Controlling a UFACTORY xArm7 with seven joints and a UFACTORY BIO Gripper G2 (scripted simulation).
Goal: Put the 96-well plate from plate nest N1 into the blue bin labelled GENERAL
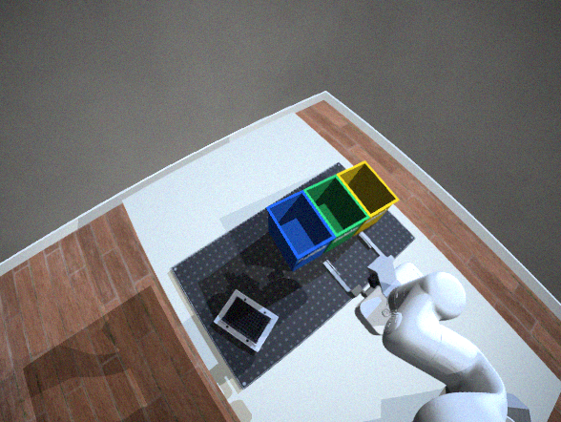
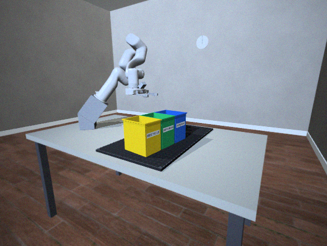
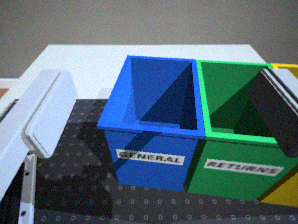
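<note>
The black 96-well plate is 280 mm to the left of my hand, 270 mm below it and 30 mm ahead of it. From my hand the other things lie so: yellow bin (250 mm to the right, 200 mm below, 150 mm ahead); then green bin (200 mm below, 150 mm ahead, 120 mm to the right); then blue general bin (200 mm below, 160 mm ahead, 10 mm to the left).
</note>
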